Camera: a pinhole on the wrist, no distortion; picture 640 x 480 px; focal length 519.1 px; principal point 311.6 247.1 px. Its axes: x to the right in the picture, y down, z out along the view. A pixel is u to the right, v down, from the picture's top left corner.
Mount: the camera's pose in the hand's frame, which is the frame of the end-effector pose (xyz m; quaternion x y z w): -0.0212 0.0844 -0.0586 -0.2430 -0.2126 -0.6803 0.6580
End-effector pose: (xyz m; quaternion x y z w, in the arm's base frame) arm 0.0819 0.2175 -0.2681 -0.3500 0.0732 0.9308 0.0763
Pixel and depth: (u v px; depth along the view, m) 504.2 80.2 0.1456
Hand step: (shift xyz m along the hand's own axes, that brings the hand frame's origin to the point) -0.0614 0.1323 0.0910
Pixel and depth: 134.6 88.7 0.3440
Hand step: -0.1067 0.3914 0.1453
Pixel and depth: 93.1 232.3 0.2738
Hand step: -0.0132 0.3428 0.0880
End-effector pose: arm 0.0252 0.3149 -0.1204 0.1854 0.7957 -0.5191 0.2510
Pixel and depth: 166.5 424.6 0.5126
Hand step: 0.1822 0.5024 0.2543
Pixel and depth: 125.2 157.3 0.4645
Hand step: -0.0752 0.5029 0.2097
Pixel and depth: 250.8 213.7 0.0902
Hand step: -0.0222 0.1480 0.0065
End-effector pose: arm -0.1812 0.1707 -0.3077 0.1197 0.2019 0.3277 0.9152
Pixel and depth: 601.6 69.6 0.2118
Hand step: -0.0846 0.1229 0.1835
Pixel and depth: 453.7 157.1 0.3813
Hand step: -0.0695 0.2369 0.3089
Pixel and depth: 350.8 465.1 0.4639
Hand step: 0.1964 0.3307 0.3240
